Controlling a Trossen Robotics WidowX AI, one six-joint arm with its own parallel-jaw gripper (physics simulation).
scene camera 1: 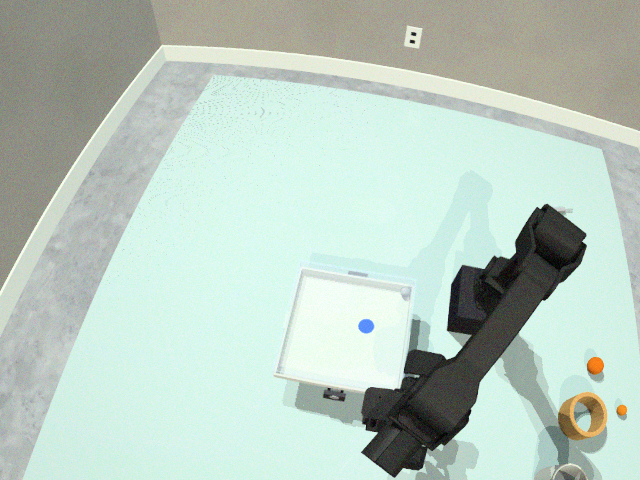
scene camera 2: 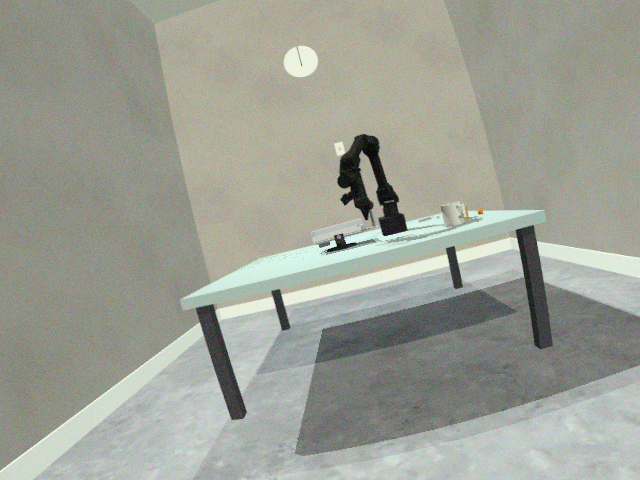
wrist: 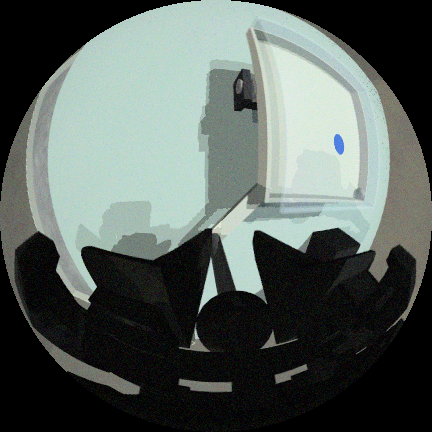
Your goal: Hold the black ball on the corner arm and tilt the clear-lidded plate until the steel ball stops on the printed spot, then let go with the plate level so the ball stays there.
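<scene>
The square white plate [scene camera 1: 288, 329] [scene camera 2: 337, 230] [wrist: 261, 120] with a clear lid sits on a black pivot block [scene camera 1: 333, 394] [scene camera 2: 339, 241] [wrist: 243, 89]. It looks tilted, with the side nearest the arm higher. The blue printed spot [scene camera 1: 366, 326] [wrist: 339, 144] lies right of the plate's middle. The steel ball [scene camera 1: 405, 291] [wrist: 358, 192] rests in the corner far from the spot, toward the robot base. My gripper [wrist: 232, 235] [scene camera 2: 370, 218] is shut on the black ball [wrist: 233, 322] of the corner arm [wrist: 231, 215]. In scene camera 1 the arm hides the ball and fingers.
The robot base [scene camera 1: 468, 300] [scene camera 2: 391, 223] stands just right of the plate. A white mug [scene camera 2: 452, 213] and a small orange thing [scene camera 2: 480, 210] stand near the table's far right end. The pale green table [scene camera 2: 294, 267] has dark legs.
</scene>
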